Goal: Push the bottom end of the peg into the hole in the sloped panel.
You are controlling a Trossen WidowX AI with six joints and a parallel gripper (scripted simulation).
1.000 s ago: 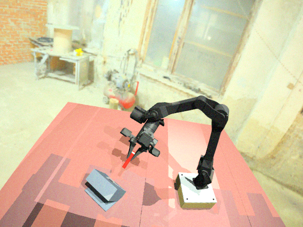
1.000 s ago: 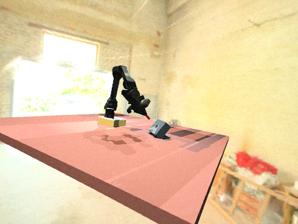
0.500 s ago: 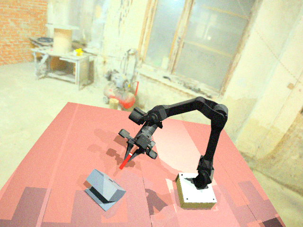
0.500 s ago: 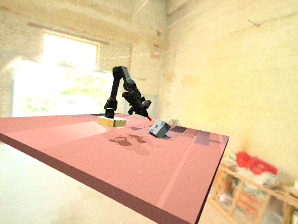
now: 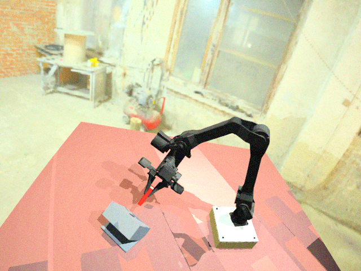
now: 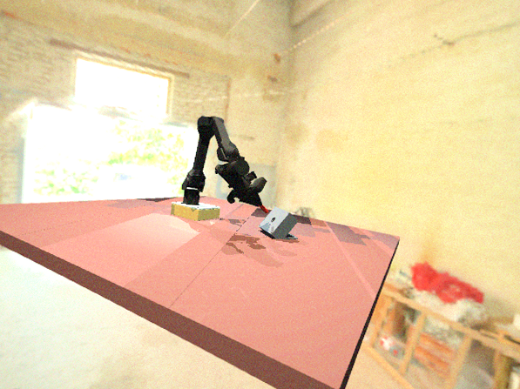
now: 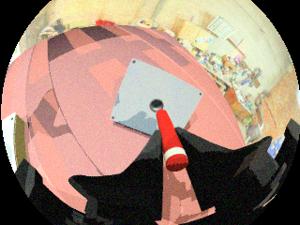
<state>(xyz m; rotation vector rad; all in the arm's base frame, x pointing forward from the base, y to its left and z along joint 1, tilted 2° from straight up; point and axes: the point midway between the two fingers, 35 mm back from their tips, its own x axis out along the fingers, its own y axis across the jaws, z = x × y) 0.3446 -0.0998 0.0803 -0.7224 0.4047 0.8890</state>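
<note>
The grey sloped panel lies 60 mm ahead of my gripper tip, 60 mm to the left of it and 70 mm below it. From my gripper tip the other things lie so: dark base plate: 80 mm ahead, 80 mm to the left, 110 mm below; then red peg: 10 mm behind, 10 mm to the right, 10 mm above.
</note>
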